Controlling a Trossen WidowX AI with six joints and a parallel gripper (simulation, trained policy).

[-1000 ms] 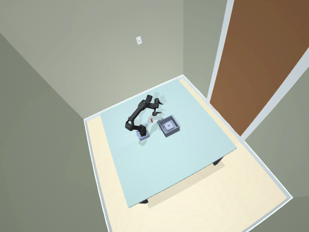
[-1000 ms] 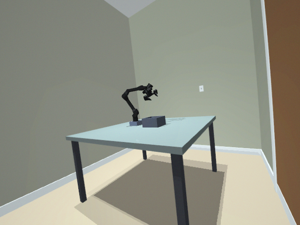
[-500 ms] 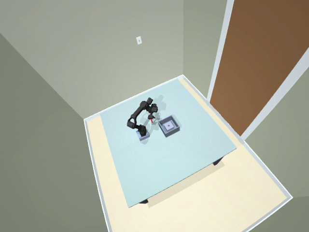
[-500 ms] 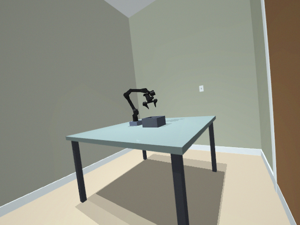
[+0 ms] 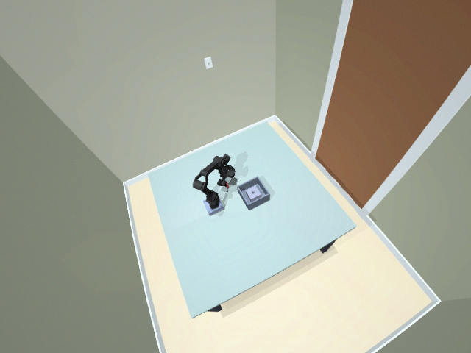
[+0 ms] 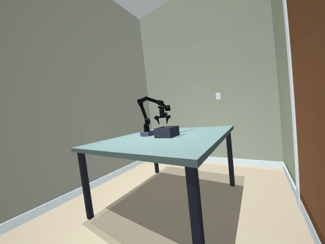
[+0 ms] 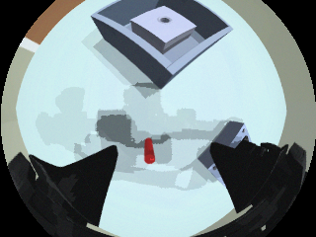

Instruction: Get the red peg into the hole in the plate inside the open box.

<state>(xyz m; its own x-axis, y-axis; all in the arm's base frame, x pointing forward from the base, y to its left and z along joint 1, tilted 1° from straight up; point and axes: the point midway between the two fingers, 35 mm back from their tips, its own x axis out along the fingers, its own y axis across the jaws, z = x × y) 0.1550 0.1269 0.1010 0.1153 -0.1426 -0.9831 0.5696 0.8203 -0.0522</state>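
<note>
Right now the red peg is 10 mm behind my gripper tip, 30 mm to the left of it and 80 mm below it. Round my gripper tip: grey box 160 mm ahead, 130 mm to the right, 90 mm below; plate 160 mm ahead, 130 mm to the right, 70 mm below.
</note>
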